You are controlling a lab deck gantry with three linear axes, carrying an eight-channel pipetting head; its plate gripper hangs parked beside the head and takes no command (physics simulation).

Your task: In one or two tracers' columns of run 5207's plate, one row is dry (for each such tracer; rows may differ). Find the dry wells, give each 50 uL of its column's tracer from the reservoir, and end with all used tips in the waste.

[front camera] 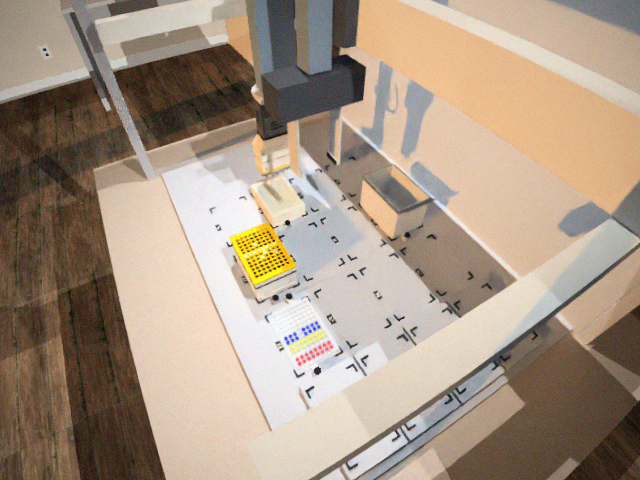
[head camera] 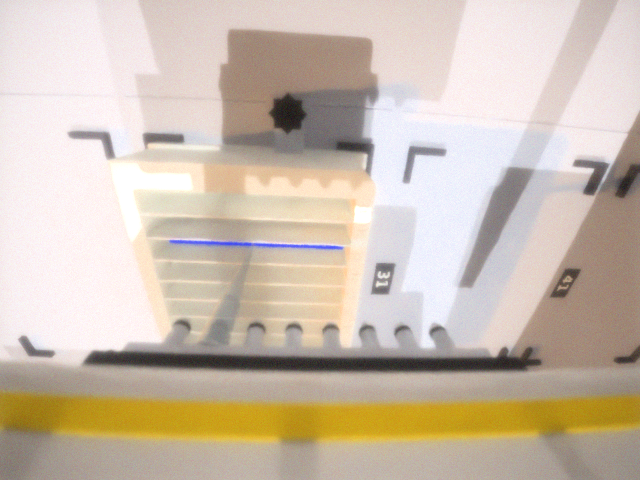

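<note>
The pipetting head [front camera: 271,122] is over the back of the deck. In the head view, its second channel from the left carries a grey tip [head camera: 227,312], whose point appears at the blue liquid line [head camera: 217,243] in the reservoir [front camera: 279,198] [head camera: 356,281]. Exact tip depth is unclear. The other channels are bare. The plate [front camera: 293,314] has blue, yellow and red wells; the blue band [front camera: 310,328] has a gap partway along. Single dry wells elsewhere are too small to tell. The waste [front camera: 421,202] is an open box at right. The parked gripper [front camera: 316,165] has its paddles apart, nothing between them.
A yellow-topped tip rack [front camera: 250,280] stands between reservoir and plate. The label 31 [head camera: 383,279] shows beside the reservoir. A pale frame beam [front camera: 439,356] crosses the front of the deck. Black corner marks and dark star-shaped knobs [front camera: 317,370] [head camera: 287,113] show on the deck.
</note>
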